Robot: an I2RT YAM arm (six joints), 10 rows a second.
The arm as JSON. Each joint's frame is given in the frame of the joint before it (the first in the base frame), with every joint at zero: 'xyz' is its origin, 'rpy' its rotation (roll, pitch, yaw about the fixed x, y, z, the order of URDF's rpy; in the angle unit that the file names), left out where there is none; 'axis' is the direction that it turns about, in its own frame. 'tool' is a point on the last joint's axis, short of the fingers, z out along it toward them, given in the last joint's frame.
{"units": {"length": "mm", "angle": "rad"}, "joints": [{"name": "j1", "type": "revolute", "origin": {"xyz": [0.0, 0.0, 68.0]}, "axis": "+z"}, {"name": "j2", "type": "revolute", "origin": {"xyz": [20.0, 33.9, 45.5]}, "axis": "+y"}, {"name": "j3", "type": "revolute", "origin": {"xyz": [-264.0, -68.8, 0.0]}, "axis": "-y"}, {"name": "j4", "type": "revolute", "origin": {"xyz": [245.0, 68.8, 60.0]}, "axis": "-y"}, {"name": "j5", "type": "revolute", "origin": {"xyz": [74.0, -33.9, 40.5]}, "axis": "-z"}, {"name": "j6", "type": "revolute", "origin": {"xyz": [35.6, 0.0, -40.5]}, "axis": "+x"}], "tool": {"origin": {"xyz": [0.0, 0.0, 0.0], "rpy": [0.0, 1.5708, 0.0]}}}
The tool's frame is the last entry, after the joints.
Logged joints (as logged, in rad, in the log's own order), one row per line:
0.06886 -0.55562 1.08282 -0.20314 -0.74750 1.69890
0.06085 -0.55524 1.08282 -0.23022 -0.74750 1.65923
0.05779 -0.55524 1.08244 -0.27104 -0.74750 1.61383
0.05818 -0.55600 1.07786 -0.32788 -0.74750 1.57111
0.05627 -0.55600 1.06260 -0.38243 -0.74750 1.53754
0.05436 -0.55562 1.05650 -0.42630 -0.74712 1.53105
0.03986 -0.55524 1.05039 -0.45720 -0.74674 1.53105
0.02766 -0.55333 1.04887 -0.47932 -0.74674 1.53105
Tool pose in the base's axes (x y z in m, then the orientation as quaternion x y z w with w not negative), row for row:
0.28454 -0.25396 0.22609 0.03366 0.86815 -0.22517 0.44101
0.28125 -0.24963 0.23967 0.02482 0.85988 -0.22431 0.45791
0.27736 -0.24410 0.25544 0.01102 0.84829 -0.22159 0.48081
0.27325 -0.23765 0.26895 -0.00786 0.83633 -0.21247 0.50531
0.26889 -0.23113 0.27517 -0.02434 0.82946 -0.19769 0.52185
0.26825 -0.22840 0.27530 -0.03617 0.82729 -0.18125 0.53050
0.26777 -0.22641 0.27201 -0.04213 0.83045 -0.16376 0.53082
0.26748 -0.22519 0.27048 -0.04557 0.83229 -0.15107 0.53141
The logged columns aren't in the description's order. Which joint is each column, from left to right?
Columns, left to right: j4, j6, j3, j5, j1, j2.
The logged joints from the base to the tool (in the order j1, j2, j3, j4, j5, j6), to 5 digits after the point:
-0.74750 1.69890 1.08282 0.06886 -0.20314 -0.55562
-0.74750 1.65923 1.08282 0.06085 -0.23022 -0.55524
-0.74750 1.61383 1.08244 0.05779 -0.27104 -0.55524
-0.74750 1.57111 1.07786 0.05818 -0.32788 -0.55600
-0.74750 1.53754 1.06260 0.05627 -0.38243 -0.55600
-0.74712 1.53105 1.05650 0.05436 -0.42630 -0.55562
-0.74674 1.53105 1.05039 0.03986 -0.45720 -0.55524
-0.74674 1.53105 1.04887 0.02766 -0.47932 -0.55333

